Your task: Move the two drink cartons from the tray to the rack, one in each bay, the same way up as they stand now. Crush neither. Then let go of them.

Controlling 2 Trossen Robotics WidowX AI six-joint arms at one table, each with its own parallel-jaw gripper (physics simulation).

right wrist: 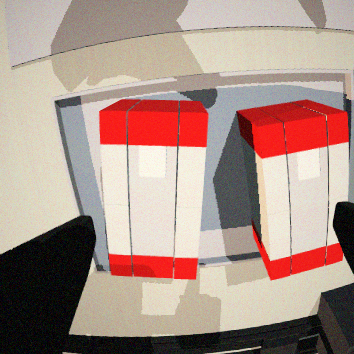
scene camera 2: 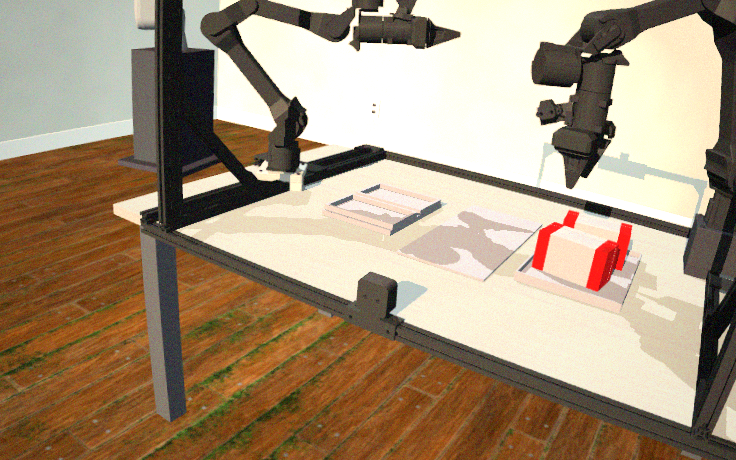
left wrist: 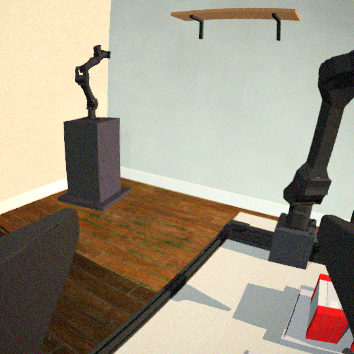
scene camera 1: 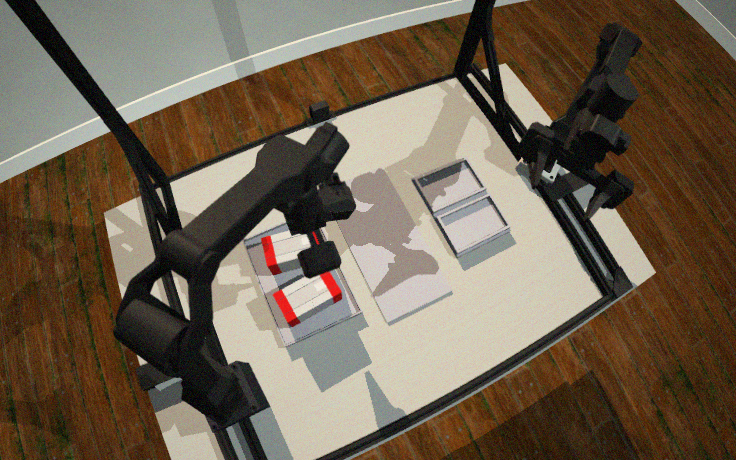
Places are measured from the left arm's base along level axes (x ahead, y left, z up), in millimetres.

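Where they show: left gripper, between the fingertips: (scene camera 2: 457, 33) (left wrist: 203, 225) (scene camera 1: 560, 204); right gripper, between the fingertips: (right wrist: 218, 222) (scene camera 2: 577, 183) (scene camera 1: 308, 239); left arm's base, origin of its link: (scene camera 2: 282, 167); right arm's base, origin of its link: (scene camera 2: 722, 226) (left wrist: 296, 223) (scene camera 1: 224, 396).
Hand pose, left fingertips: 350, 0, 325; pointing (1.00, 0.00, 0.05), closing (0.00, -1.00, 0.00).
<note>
Things, the pixels of their centre, and the offset from my left fingertips, as dx, dy, dz. "*": a spot on its surface instead.
- shallow tray, middle of its body: (right wrist: 216, 177) (scene camera 2: 583, 265) (left wrist: 348, 325) (scene camera 1: 299, 275) +231, -337, -353
- two-bay rack, middle of its body: (scene camera 2: 384, 206) (scene camera 1: 461, 203) -120, -124, -351
- small black block, a spot on its surface: (scene camera 2: 376, 292) (scene camera 1: 315, 106) * -138, -561, -320
Two white cartons with red ends lie lengthwise, side by side, in the shallow tray (scene camera 1: 333, 320) (scene camera 2: 564, 292) (right wrist: 150, 88). One carton (scene camera 1: 284, 248) (scene camera 2: 575, 254) (right wrist: 152, 200) is nearer scene camera 2; the other carton (scene camera 1: 306, 298) (scene camera 2: 597, 222) (left wrist: 327, 322) (right wrist: 305, 200) sits slightly turned. My right gripper (scene camera 1: 312, 238) (scene camera 2: 578, 181) (right wrist: 218, 222) is open, pointing down above the cartons, with nothing between its fingers. My left gripper (scene camera 1: 561, 201) (scene camera 2: 455, 35) (left wrist: 203, 225) is open and empty, high above the table near its arm's base. The two-bay rack (scene camera 1: 445, 234) (scene camera 2: 355, 216) holds nothing.
A thin pale panel (scene camera 1: 412, 295) (scene camera 2: 488, 257) (right wrist: 30, 40) lies between tray and rack. Dark rails and upright posts border the table. A small black block (scene camera 1: 319, 111) (scene camera 2: 376, 292) stands on one long edge rail.
</note>
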